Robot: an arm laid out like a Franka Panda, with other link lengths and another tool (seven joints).
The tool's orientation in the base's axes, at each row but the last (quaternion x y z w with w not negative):
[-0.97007 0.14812 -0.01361 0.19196]
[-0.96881 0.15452 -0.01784 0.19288]
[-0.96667 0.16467 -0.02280 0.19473]
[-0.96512 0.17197 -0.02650 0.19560]
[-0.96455 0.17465 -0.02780 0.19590]
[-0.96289 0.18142 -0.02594 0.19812]
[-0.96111 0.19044 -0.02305 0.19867]
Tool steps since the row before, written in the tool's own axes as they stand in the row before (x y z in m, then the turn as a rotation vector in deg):
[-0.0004 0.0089 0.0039 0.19 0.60 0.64]
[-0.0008 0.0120 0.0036 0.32 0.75 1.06]
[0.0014 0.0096 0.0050 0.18 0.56 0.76]
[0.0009 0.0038 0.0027 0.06 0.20 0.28]
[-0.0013 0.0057 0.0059 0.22 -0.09 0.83]
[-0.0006 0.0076 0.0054 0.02 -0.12 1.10]
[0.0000 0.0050 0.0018 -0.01 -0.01 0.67]
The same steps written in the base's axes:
[-0.0026 -0.0063 -0.0069 0.07 -0.35 -0.82]
[-0.0039 -0.0090 -0.0079 0.18 -0.37 -1.27]
[-0.0011 -0.0070 -0.0083 0.08 -0.27 -0.92]
[-0.0001 -0.0026 -0.0040 0.03 -0.09 -0.34]
[-0.0024 -0.0023 -0.0076 0.34 0.31 -0.73]
[-0.0025 -0.0043 -0.0079 0.19 0.50 -0.97]
[-0.0016 -0.0036 -0.0036 0.07 0.26 -0.61]

